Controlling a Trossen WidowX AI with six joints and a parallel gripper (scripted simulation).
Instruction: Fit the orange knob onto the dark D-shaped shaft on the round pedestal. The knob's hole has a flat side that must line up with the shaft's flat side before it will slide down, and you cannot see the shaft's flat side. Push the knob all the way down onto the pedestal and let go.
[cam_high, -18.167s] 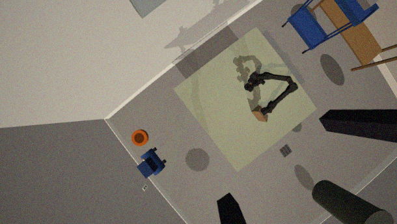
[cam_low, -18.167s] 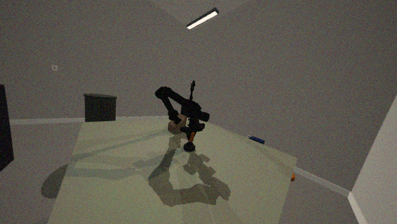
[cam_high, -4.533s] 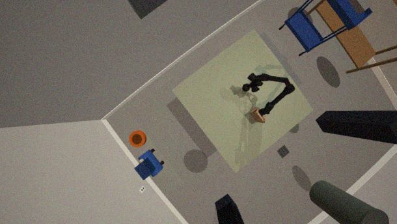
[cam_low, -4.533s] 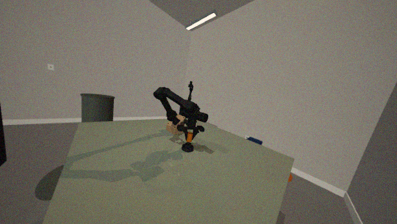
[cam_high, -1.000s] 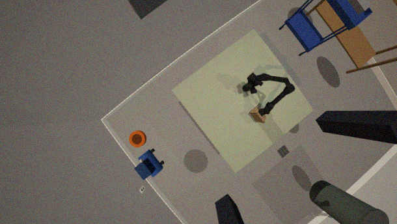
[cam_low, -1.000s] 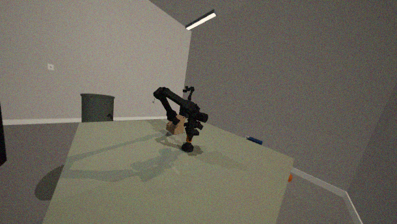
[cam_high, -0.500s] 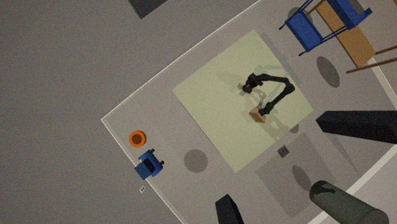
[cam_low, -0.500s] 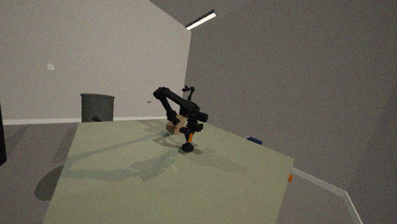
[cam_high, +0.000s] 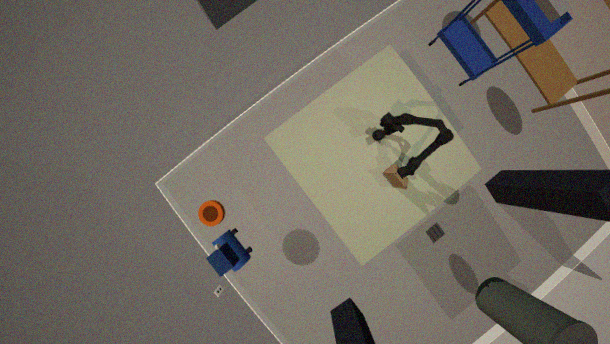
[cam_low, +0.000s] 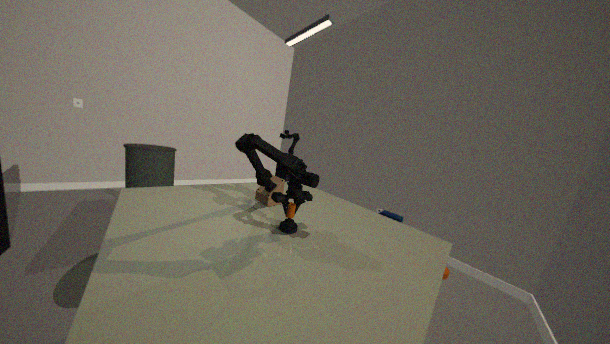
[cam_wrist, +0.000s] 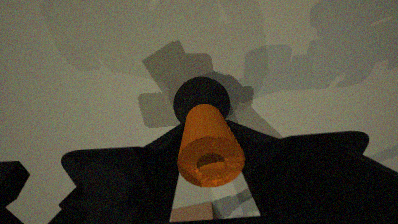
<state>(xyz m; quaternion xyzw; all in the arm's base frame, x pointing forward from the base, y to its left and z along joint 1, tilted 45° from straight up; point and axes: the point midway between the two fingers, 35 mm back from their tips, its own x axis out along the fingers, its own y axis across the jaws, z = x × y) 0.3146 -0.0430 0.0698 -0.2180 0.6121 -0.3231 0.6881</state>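
The orange knob is 2 cm above my gripper tip. Also, from my gripper tip: dark round pedestal: 4 cm below.
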